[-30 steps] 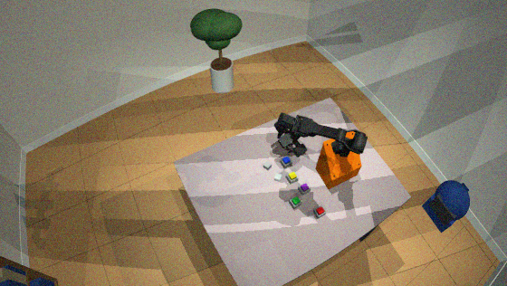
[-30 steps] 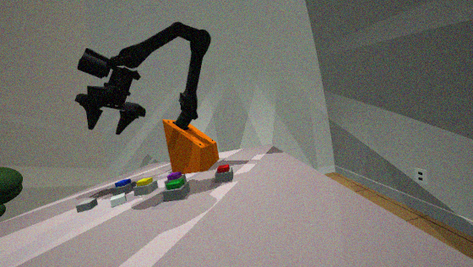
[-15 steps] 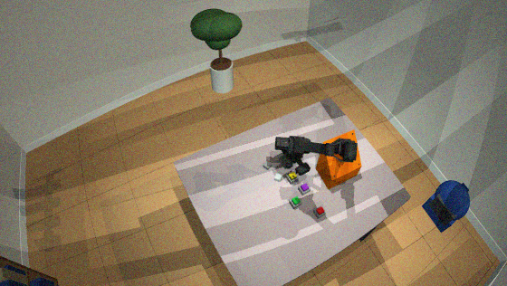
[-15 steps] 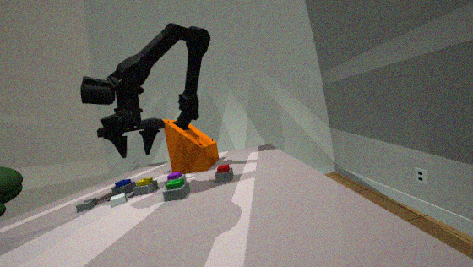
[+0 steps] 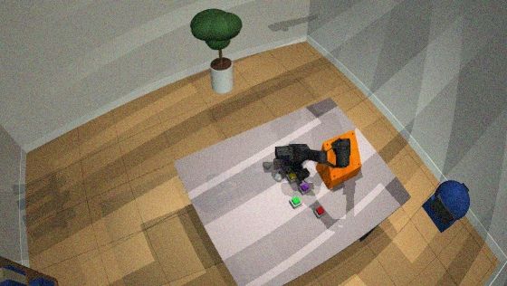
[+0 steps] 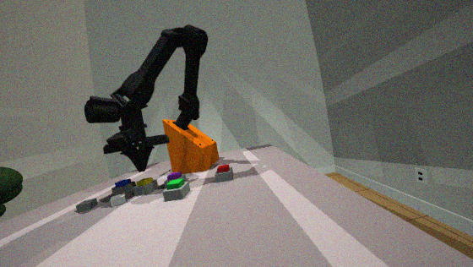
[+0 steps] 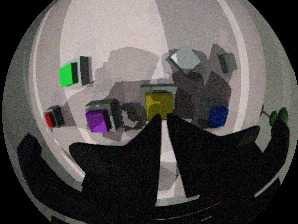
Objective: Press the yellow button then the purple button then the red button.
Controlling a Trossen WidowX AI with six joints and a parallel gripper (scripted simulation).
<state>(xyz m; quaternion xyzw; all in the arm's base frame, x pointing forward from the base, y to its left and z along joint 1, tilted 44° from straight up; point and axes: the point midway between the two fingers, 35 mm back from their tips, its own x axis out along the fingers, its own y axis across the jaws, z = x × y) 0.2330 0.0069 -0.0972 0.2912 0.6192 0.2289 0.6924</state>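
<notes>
The yellow button is 30 mm below my gripper tip. Also, from my gripper tip: purple button (20 mm behind, 90 mm to the left, 30 mm below); then blue button (30 mm behind, 100 mm to the right, 30 mm below); then pale block (60 mm ahead, 40 mm to the right, 60 mm below).
</notes>
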